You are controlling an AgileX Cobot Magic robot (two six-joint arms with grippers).
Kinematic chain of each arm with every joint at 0, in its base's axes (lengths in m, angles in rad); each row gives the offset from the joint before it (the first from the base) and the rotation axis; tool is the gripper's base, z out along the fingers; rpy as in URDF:
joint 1: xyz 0 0 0.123 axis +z
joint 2: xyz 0 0 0 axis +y
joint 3: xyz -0.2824 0 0.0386 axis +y
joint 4: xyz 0.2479 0 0.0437 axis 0.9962 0 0.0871
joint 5: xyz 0 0 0 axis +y
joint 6: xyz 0.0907 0 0.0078 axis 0.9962 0 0.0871
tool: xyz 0 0 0 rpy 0 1.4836 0
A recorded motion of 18 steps. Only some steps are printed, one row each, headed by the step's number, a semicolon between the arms.
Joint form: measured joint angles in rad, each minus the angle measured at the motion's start. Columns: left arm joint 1, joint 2, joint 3, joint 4, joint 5, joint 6; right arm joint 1, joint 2, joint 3, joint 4, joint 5, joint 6.
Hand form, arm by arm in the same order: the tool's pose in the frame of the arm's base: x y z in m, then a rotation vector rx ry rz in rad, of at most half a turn. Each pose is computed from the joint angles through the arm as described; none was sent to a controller.
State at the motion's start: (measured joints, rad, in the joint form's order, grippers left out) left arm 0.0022 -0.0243 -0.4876 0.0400 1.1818 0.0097; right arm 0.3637 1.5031 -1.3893 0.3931 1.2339 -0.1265
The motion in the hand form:
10: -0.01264 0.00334 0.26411 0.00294 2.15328 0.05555; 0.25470 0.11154 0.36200 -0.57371 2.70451 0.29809
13: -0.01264 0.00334 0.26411 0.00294 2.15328 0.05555; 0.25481 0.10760 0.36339 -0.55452 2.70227 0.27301
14: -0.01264 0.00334 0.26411 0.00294 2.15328 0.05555; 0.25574 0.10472 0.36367 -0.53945 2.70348 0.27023
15: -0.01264 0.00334 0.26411 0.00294 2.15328 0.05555; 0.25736 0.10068 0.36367 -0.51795 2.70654 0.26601
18: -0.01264 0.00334 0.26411 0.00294 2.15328 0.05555; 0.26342 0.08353 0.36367 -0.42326 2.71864 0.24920
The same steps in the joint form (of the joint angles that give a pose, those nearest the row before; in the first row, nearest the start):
10: 0.0000 0.0000 0.0000 0.0000 0.0000 0.0000; 0.0000 -0.0878 0.0000 -0.2342 0.0089 0.0505
13: 0.0000 0.0000 0.0000 0.0000 0.0000 0.0000; -0.0077 -0.0936 0.0000 -0.2530 0.0089 0.0591
14: 0.0000 0.0000 0.0000 0.0000 0.0000 0.0000; -0.0186 -0.0946 0.0000 -0.2530 0.0089 0.0591
15: 0.0000 0.0000 0.0000 0.0000 0.0000 0.0000; -0.0344 -0.0946 0.0000 -0.2530 0.0089 0.0591
18: 0.0000 0.0000 0.0000 0.0000 0.0000 0.0000; -0.1002 -0.0946 0.0000 -0.2530 0.0089 0.0626

